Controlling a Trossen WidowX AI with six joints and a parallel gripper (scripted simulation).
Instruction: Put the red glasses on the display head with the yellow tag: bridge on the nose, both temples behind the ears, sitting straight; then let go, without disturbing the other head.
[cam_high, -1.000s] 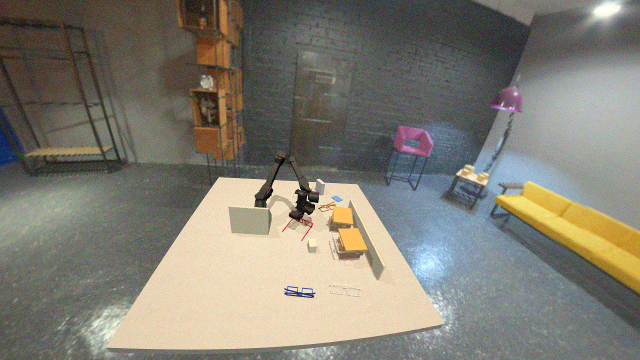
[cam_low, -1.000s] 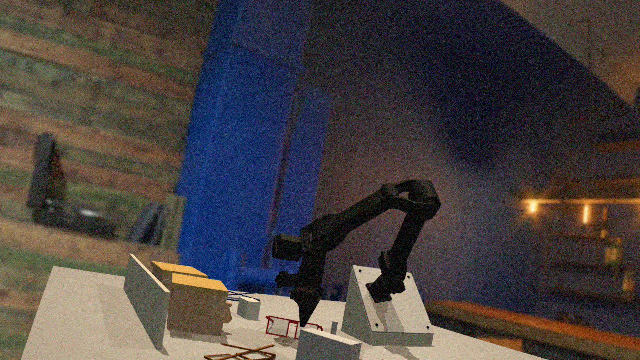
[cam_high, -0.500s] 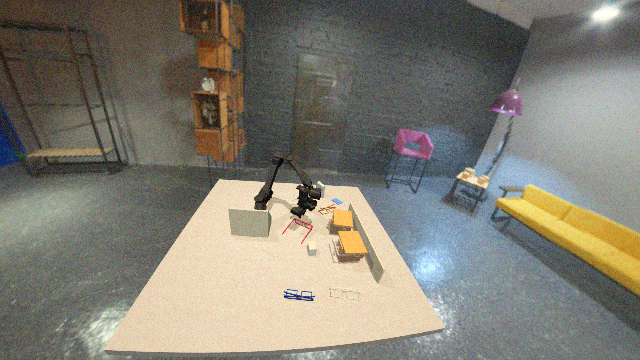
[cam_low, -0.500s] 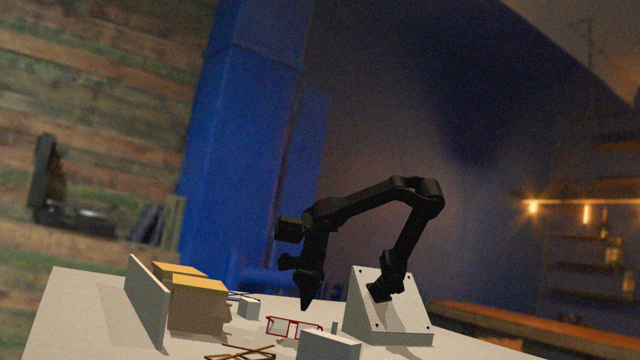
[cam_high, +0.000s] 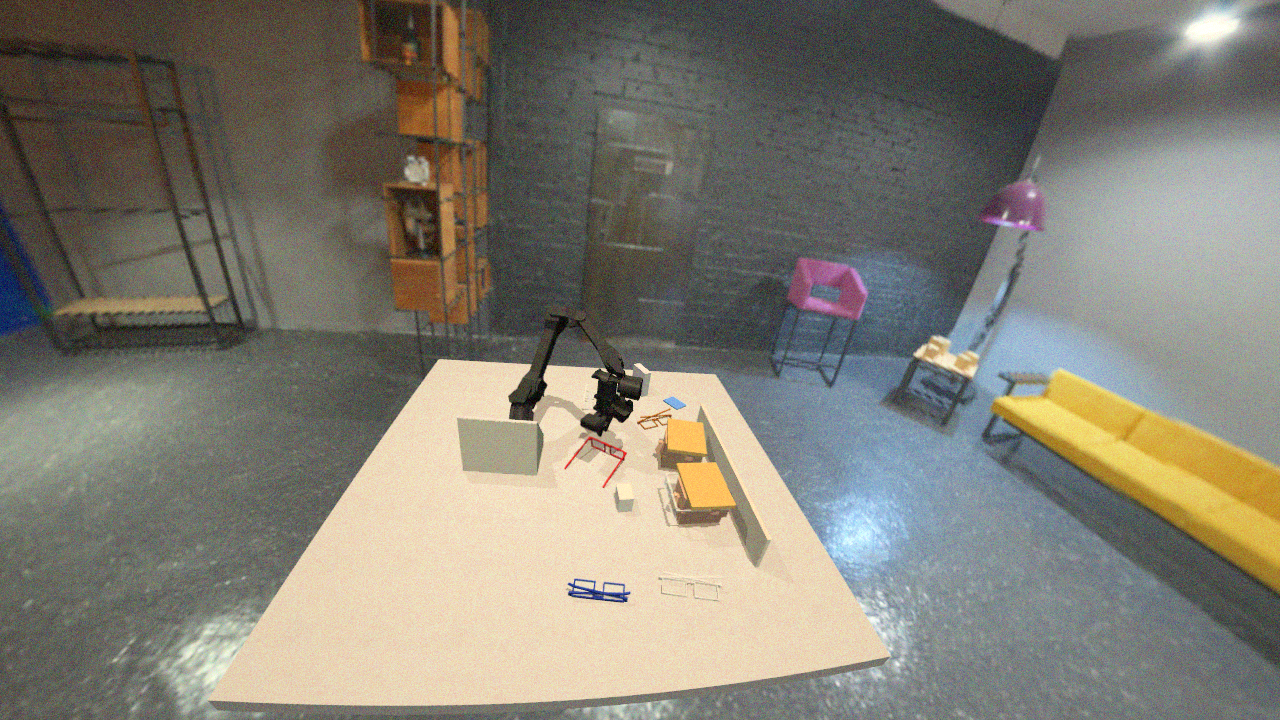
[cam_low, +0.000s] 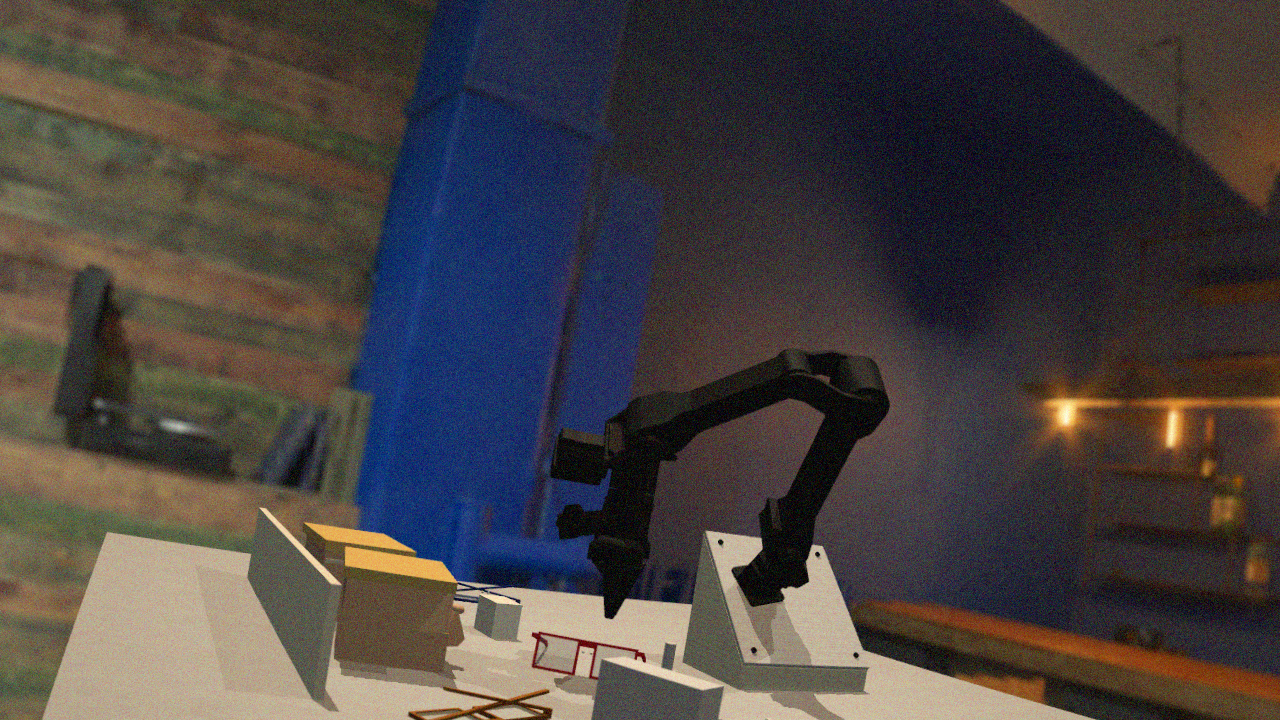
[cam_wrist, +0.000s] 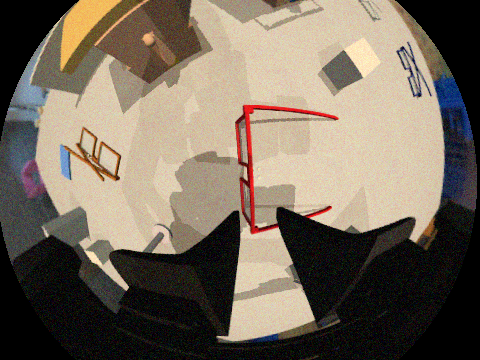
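My gripper tip is 4 cm past the red glasses, 7 cm to the left of it and 6 cm above it. The rest, counted from my gripper tip: long grey wall 35 cm ahead, 19 cm to the right, 2 cm below; then blue tag 36 cm ahead, 28 cm to the left, 8 cm below.
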